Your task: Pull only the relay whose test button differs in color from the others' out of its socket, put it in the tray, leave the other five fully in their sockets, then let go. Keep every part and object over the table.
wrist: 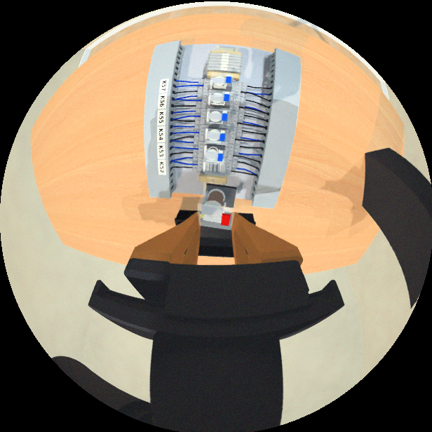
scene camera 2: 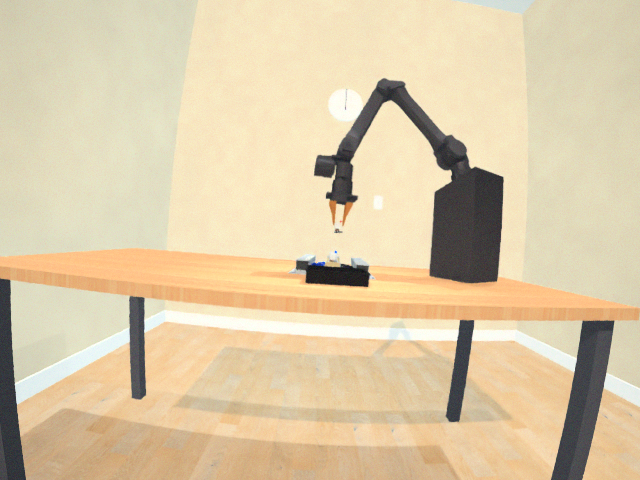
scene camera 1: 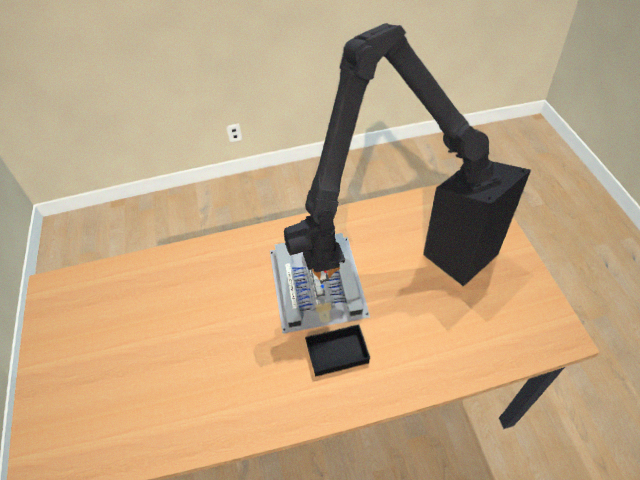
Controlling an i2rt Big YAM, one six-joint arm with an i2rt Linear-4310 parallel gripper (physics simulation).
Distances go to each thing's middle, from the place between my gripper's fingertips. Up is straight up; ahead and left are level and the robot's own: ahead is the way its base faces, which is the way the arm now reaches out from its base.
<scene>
The grey panel (scene camera 1: 310, 319) is 160 mm below my hand and 90 mm to the right of it.
</scene>
